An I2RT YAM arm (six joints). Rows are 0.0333 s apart.
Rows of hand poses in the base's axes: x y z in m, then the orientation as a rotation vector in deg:
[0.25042, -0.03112, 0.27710, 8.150, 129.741, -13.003]
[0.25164, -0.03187, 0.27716, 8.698, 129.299, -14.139]
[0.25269, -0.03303, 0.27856, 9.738, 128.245, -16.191]
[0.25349, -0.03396, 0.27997, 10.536, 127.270, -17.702]
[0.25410, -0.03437, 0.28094, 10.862, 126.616, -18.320]
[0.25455, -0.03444, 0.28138, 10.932, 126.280, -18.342]
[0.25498, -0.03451, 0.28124, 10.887, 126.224, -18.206]
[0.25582, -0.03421, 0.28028, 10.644, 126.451, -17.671]
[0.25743, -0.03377, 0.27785, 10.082, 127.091, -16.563]
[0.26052, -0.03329, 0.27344, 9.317, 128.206, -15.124]
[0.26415, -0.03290, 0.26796, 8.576, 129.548, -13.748]
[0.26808, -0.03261, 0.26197, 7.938, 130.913, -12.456]
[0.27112, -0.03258, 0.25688, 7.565, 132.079, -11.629]
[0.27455, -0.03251, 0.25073, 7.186, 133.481, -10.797]
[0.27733, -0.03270, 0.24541, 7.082, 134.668, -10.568]
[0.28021, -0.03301, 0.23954, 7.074, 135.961, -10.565]
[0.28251, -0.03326, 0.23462, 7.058, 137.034, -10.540]
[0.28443, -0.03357, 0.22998, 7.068, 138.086, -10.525]
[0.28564, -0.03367, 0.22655, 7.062, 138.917, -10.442]
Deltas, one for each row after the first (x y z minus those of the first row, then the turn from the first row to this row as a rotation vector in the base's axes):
[0.00122, -0.00075, 0.00006, -0.679, -0.324, -0.774]
[0.00227, -0.00191, 0.00146, -1.922, -1.142, -2.212]
[0.00307, -0.00284, 0.00287, -2.853, -1.923, -3.300]
[0.00368, -0.00325, 0.00384, -3.267, -2.489, -3.745]
[0.00413, -0.00332, 0.00428, -3.301, -2.819, -3.802]
[0.00456, -0.00339, 0.00414, -3.226, -2.893, -3.722]
[0.00540, -0.00309, 0.00318, -2.895, -2.738, -3.362]
[0.00701, -0.00265, 0.00075, -2.211, -2.243, -2.577]
[0.01010, -0.00217, -0.00366, -1.304, -1.304, -1.541]
[0.01373, -0.00178, -0.00914, -0.412, -0.120, -0.557]
[0.01766, -0.00149, -0.01513, 0.452, 1.108, 0.313]
[0.02070, -0.00146, -0.02022, 1.045, 2.189, 0.832]
[0.02413, -0.00139, -0.02637, 1.661, 3.509, 1.345]
[0.02691, -0.00158, -0.03169, 1.916, 4.668, 1.461]
[0.02979, -0.00189, -0.03756, 2.053, 5.951, 1.430]
[0.03209, -0.00214, -0.04248, 2.179, 7.014, 1.417]
[0.03401, -0.00245, -0.04712, 2.304, 8.056, 1.382]
[0.03522, -0.00255, -0.05055, 2.447, 8.873, 1.387]

